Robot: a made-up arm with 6 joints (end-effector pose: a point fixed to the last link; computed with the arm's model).
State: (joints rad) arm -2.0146 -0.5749 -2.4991 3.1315 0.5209 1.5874
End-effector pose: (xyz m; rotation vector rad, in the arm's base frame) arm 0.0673 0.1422 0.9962 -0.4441 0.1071 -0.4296
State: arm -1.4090 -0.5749 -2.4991 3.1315 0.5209 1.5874
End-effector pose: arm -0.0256 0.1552 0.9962 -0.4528 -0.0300 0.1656
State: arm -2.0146 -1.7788 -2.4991 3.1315 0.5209 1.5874
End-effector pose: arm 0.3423 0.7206 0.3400 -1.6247 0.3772 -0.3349
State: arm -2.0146 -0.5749 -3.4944 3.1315 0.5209 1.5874
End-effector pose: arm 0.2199 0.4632 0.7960 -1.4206 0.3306 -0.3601
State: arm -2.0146 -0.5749 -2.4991 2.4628 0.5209 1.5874
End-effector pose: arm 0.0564 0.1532 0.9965 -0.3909 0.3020 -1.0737
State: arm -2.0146 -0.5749 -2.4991 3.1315 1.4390 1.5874
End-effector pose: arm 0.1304 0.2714 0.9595 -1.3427 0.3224 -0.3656
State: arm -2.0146 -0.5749 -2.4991 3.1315 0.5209 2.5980
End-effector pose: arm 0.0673 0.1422 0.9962 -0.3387 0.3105 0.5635
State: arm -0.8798 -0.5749 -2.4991 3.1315 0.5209 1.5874
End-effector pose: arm -0.1005 0.1211 0.9962 -0.4374 -0.1502 0.6855
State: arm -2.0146 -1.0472 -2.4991 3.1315 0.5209 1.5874
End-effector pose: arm 0.2151 0.4529 0.8377 -0.9079 0.2134 -0.4065
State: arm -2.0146 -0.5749 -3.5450 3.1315 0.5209 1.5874
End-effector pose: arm 0.2247 0.4731 0.7774 -1.4701 0.3419 -0.3544
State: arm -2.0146 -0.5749 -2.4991 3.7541 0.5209 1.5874
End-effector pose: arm 0.0817 0.1401 0.9965 -0.4619 -0.0732 0.1718
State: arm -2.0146 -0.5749 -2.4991 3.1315 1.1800 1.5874
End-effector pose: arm 0.1145 0.2389 0.9832 -1.0895 0.2618 -0.3906
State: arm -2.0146 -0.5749 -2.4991 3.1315 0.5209 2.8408
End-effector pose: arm 0.0673 0.1422 0.9962 -0.3028 0.3542 0.8019
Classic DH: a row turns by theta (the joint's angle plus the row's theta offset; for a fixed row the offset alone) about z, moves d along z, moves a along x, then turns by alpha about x. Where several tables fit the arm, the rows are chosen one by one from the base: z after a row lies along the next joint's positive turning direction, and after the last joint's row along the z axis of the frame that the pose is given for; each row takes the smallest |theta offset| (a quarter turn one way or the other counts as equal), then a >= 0, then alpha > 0; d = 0 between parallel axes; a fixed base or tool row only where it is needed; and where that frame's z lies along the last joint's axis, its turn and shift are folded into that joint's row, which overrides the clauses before.
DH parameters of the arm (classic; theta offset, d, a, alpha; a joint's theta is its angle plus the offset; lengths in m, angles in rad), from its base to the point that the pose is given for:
joint 1: 0 0.202 0 -1.5708
joint 2: -1.3858 0 0.3968 0
joint 3: 1.3858 0 0.059 -1.5708
joint 4: 0 0.26 0 1.5708
joint 5: 0 0 0.103 -1.5708
joint 6: 0 0.132 0 0

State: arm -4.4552 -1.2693 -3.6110 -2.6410 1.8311 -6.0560
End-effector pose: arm 0.2341 -0.5995 0.1417 -1.8082 1.7128 0.1271
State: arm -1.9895 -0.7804 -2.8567 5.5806 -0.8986 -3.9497
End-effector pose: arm 0.3067 0.4231 0.6719 1.0931 1.2860 2.1338
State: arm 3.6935 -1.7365 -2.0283 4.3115 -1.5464 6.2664
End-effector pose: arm 0.4869 0.1544 0.3360 0.5436 1.4188 -1.6143
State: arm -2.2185 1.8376 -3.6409 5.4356 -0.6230 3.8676
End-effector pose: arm -0.2767 -0.5653 0.2604 0.6953 0.9095 -1.8310
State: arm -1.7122 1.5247 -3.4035 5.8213 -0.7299 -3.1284
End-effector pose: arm -0.0128 -0.6107 0.4317 0.1667 0.7475 -1.8822
